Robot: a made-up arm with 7 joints.
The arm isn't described. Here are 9 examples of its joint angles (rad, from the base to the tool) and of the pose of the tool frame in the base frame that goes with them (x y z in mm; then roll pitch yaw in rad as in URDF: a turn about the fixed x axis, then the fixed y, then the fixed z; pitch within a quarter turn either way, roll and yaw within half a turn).
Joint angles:
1: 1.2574 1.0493 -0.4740 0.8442 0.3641 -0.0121 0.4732
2: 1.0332 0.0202 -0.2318 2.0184 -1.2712 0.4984 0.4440
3: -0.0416 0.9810 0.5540 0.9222 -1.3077 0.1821 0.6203
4: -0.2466 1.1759 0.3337 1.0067 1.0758 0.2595 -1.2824
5: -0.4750 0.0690 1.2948 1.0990 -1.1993 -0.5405 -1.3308
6: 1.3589 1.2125 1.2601 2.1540 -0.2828 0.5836 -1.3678
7: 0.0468 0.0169 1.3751 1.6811 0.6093 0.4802 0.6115
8: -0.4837 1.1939 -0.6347 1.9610 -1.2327 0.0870 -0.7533
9: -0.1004 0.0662 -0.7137 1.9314 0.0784 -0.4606 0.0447
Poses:
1: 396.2 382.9 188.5 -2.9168 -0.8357 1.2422
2: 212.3 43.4 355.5 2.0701 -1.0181 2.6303
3: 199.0 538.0 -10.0 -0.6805 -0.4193 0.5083
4: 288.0 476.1 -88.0 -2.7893 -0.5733 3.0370
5: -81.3 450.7 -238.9 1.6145 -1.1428 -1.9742
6: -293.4 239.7 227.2 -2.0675 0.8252 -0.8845
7: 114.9 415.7 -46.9 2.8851 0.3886 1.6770
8: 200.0 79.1 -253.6 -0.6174 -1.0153 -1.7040
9: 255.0 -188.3 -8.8 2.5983 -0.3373 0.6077
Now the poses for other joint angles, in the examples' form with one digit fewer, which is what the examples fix.
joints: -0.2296 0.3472 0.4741 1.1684 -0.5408 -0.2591 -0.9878
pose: 245 363 -249 2.889 -1.069 2.687
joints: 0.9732 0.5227 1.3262 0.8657 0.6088 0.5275 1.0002
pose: 231 490 43 1.918 0.163 0.984
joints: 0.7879 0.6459 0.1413 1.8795 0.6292 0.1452 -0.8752
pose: 301 148 319 2.408 0.197 1.977
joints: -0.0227 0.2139 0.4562 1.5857 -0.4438 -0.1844 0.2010
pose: 340 281 -89 -2.735 -0.850 1.250
